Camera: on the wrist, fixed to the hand. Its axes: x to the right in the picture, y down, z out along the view.
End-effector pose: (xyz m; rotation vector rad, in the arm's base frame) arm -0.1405 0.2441 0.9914 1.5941 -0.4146 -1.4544
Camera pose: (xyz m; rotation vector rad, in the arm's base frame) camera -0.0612 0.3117 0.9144 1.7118 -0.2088 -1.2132
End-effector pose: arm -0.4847 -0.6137 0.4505 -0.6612 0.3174 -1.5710
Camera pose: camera -0.6047 -0.6399 0.4095 -0.4926 0.5730 -1.6577
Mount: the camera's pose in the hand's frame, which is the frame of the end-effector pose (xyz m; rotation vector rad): 0.0157 -0.0710 -0.1072 -0.0629 0.2743 0.0012
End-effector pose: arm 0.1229 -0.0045 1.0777 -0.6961 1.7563 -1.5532
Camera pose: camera 0.0262 0.0401 1.1515 -0.5306 2.0114 -1.6618
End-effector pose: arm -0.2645 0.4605 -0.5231 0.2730 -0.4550 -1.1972
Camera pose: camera -0.2677 0.4174 -0.6452 0.3767 -0.1783 -1.1505
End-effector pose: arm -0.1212 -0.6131 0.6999 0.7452 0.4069 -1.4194
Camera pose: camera -0.1697 -0.5508 0.5972 0.8917 0.6603 -1.3004
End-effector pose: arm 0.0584 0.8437 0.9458 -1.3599 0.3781 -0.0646
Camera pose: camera 0.0530 0.7234 0.9934 -1.4164 0.6153 -0.2416
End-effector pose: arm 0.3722 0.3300 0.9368 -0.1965 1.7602 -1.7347
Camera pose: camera 0.2791 0.4037 0.9887 0.0178 2.0103 -1.7738
